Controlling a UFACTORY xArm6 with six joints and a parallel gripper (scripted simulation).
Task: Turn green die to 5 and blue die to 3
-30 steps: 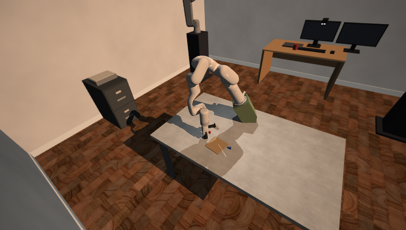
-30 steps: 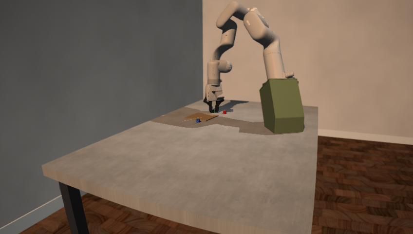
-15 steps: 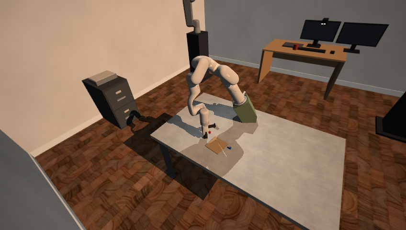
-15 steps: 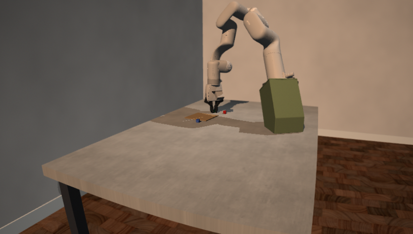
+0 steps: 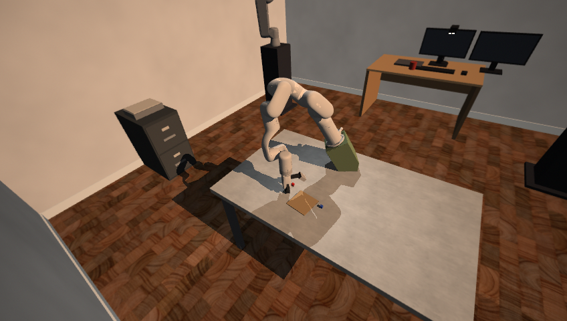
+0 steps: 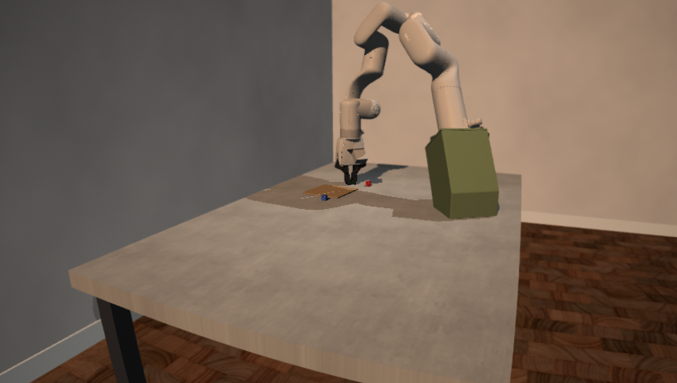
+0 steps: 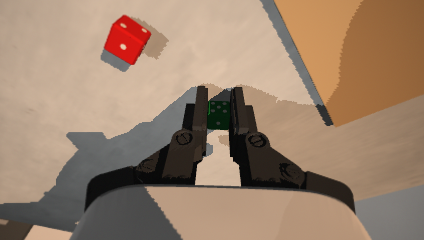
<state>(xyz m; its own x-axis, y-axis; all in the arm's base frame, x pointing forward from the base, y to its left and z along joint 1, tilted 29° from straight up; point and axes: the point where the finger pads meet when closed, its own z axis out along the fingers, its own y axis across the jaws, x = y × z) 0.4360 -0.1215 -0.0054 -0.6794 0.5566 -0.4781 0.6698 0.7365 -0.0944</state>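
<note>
The red die lies 70 mm behind my hand and 10 mm below it. Also, from my hand: blue die (240 mm to the left, 20 mm behind, 10 mm below); then tan mat (130 mm to the left, 20 mm below, 20 mm ahead); then green die (10 mm to the right, 10 mm below, 10 mm ahead).
</note>
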